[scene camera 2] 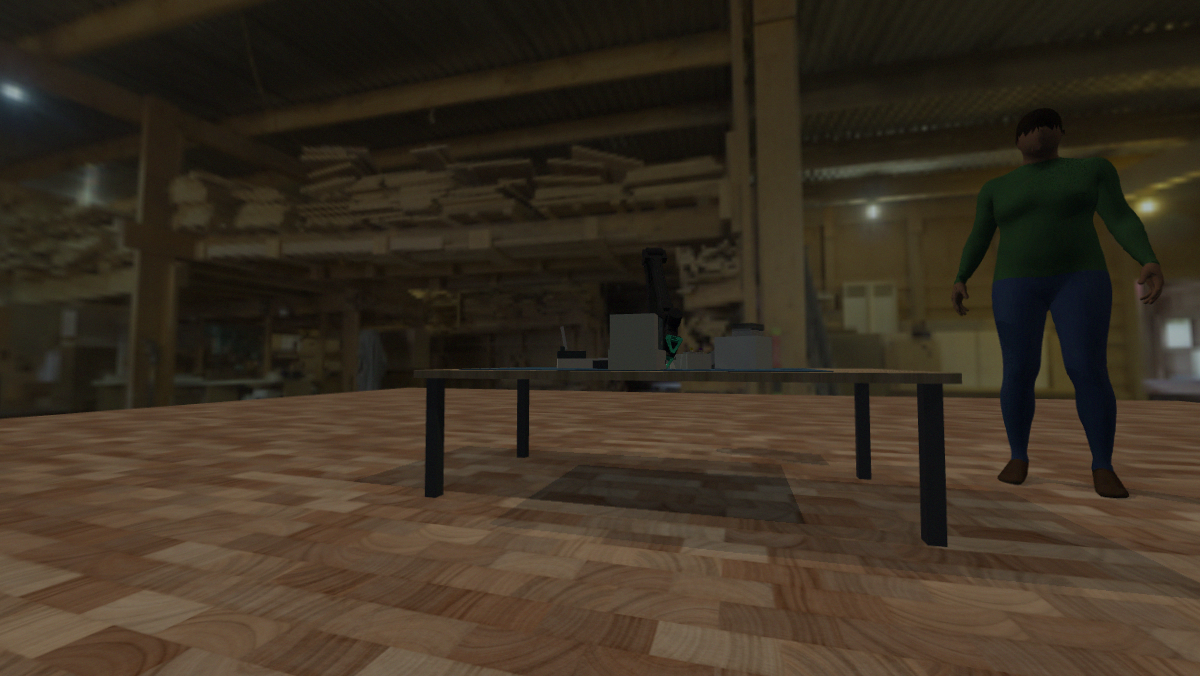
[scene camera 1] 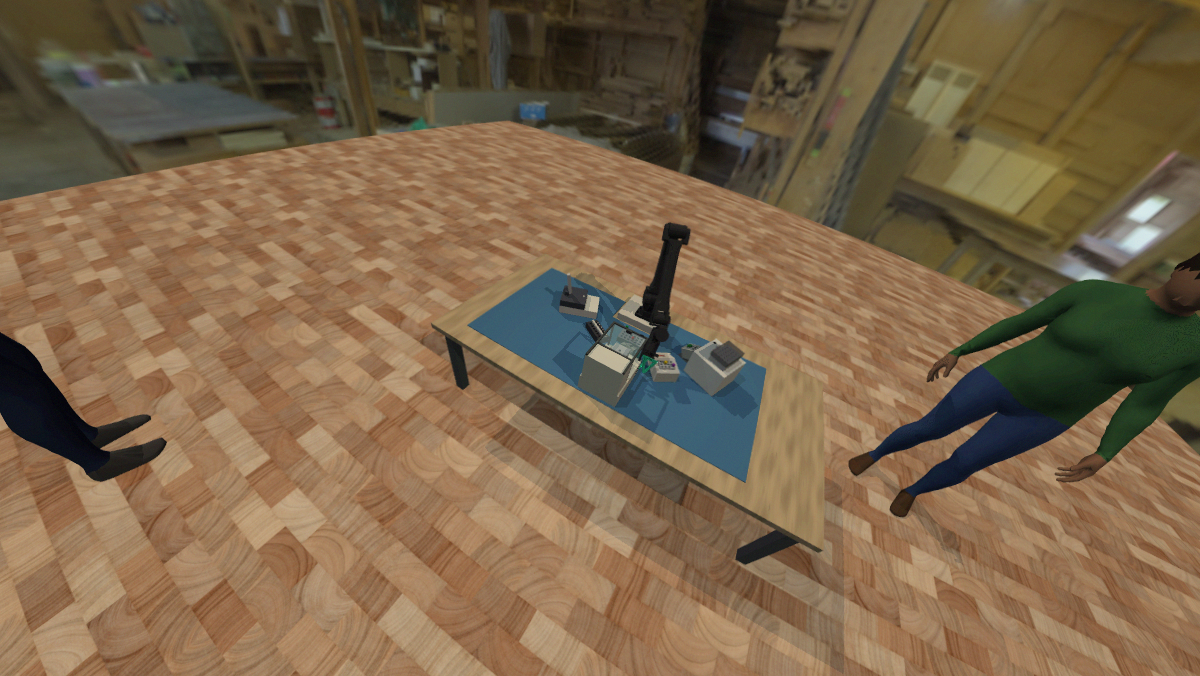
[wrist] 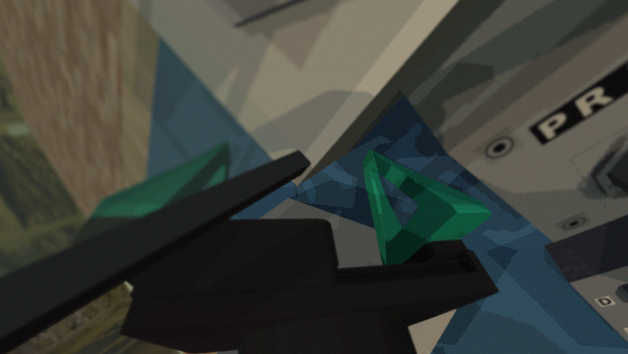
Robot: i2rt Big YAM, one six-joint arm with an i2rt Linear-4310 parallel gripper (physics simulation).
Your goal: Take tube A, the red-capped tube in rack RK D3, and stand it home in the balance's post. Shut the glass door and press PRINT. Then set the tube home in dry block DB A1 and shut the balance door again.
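Frame: origin at the arm's base, x back, y right, z up, level; centimetres.
Seen in the pictures: gripper, between the fingertips: [scene camera 2: 668,360] [scene camera 1: 640,370] [wrist: 301,153]; arm's base, origin of its link: [scene camera 1: 647,315].
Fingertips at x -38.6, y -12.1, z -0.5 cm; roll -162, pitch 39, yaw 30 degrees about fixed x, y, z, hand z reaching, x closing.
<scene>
Offsets run from my fingertips to a thing's top centre. "spot": to the spot under its first point. Level surfaces: height alone.
My gripper [scene camera 1: 648,364] [scene camera 2: 672,350] [wrist: 301,153] is open and empty, low beside the pale balance @[dy +10.4, dx -5.4, dz +18.9 cm] [scene camera 1: 602,371] [scene camera 2: 633,340] [wrist: 410,40]. In the wrist view a black bar @[spot: dy +2.8, dx +1.6, dz +7.8 cm] [wrist: 240,190], apparently the glass door's frame, crosses in front of the left green finger, which shows through a clear pane. The door's exact position cannot be told. The PRINT label @[spot: dy +9.1, dx +6.1, dz +4.4 cm] [wrist: 575,115] is at the right, with part of its dark button @[spot: dy +9.1, dx +8.3, dz +3.5 cm] [wrist: 620,172] at the edge. A rack corner marked D @[spot: dy +6.3, dx +15.9, dz -0.3 cm] [wrist: 605,301] shows at lower right. The red-capped tube does not show in the wrist view; I cannot make it out in the scene views.
A small pale box @[dy -7.6, dx +9.9, dz +3.7 cm] [scene camera 1: 665,374] with coloured spots stands right of the balance. A larger pale device @[dy -25.4, dx +22.6, dz +15.7 cm] [scene camera 1: 709,372] [scene camera 2: 743,352] stands further right, another device @[spot: dy +44.4, dx +18.2, dz +2.1 cm] [scene camera 1: 577,307] [scene camera 2: 572,362] at the left. A person in green [scene camera 1: 1083,348] [scene camera 2: 1053,218] stands beyond the table @[dz -3.6 cm] [scene camera 1: 785,470].
</scene>
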